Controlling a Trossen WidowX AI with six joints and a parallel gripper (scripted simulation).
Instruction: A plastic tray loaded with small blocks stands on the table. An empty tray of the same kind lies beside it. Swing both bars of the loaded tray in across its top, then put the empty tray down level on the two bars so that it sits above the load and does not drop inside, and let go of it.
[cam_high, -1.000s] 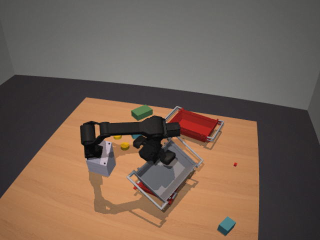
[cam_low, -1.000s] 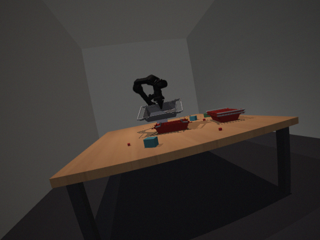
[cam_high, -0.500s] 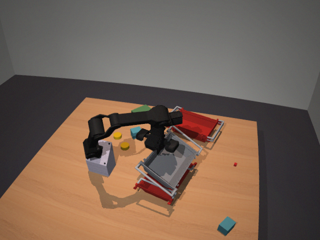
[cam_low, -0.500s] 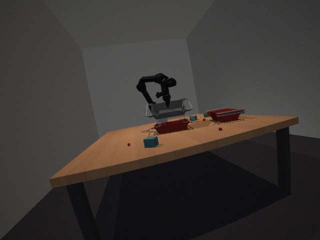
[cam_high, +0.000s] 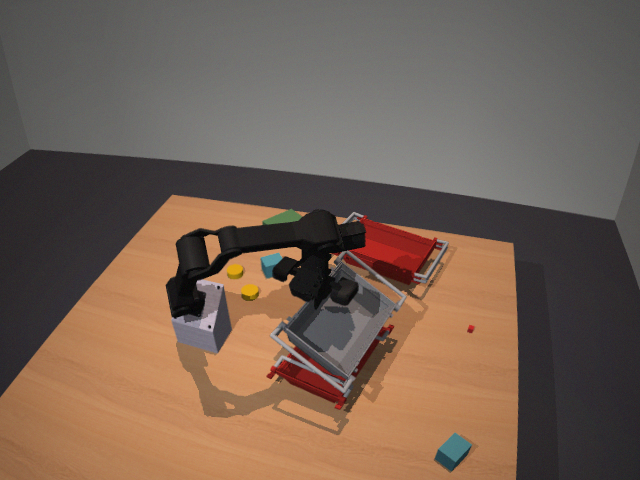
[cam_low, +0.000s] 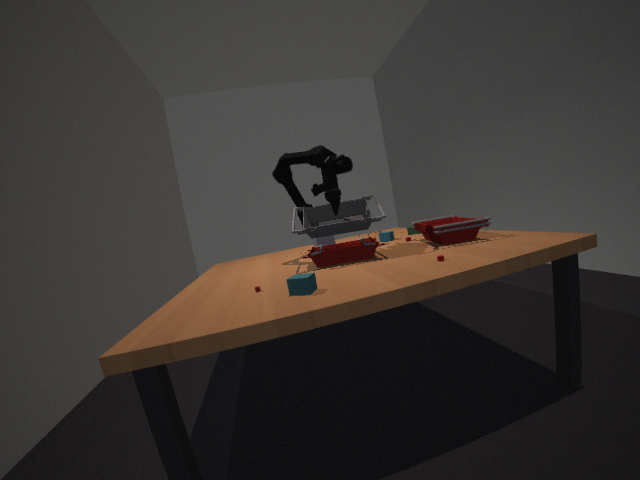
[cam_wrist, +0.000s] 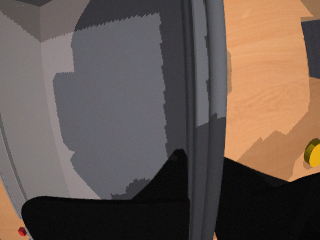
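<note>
Right now the grey tray is 80 mm ahead of my gripper tip and 10 mm to the right of it. Round my gripper tip: tiny red cube: 380 mm ahead, 210 mm to the left, 170 mm below; then green block: 280 mm behind, 510 mm to the left, 160 mm below.
</note>
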